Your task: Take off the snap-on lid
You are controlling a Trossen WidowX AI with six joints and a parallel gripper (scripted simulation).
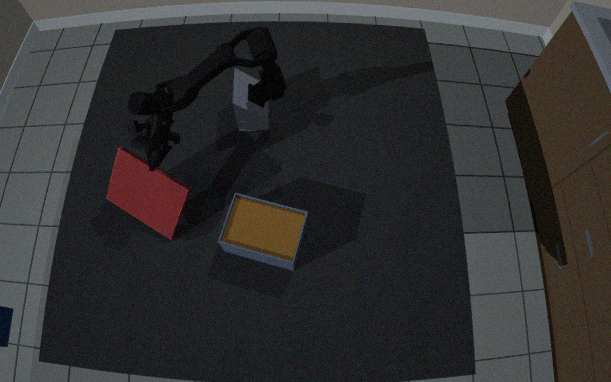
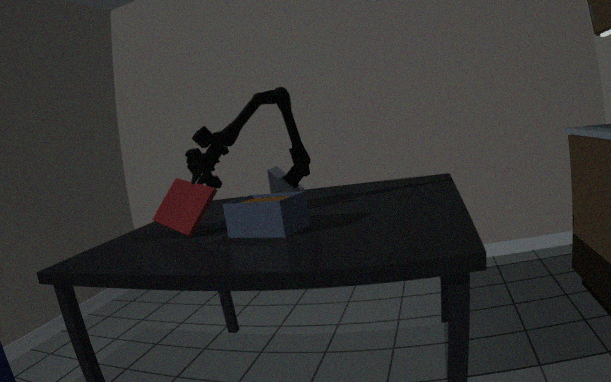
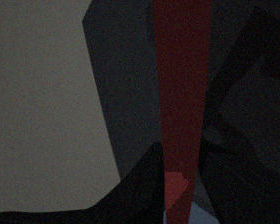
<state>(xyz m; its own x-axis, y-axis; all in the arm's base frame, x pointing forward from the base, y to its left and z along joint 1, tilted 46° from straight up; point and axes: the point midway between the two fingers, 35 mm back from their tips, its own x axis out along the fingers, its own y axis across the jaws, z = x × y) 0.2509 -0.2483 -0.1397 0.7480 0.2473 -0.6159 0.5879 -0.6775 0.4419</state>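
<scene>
The lid is 60 mm below my gripper tip, 50 mm ahead of it and 40 mm to the right of it. Round my gripper tip: storage box: 300 mm to the left, 160 mm ahead, 100 mm below.
</scene>
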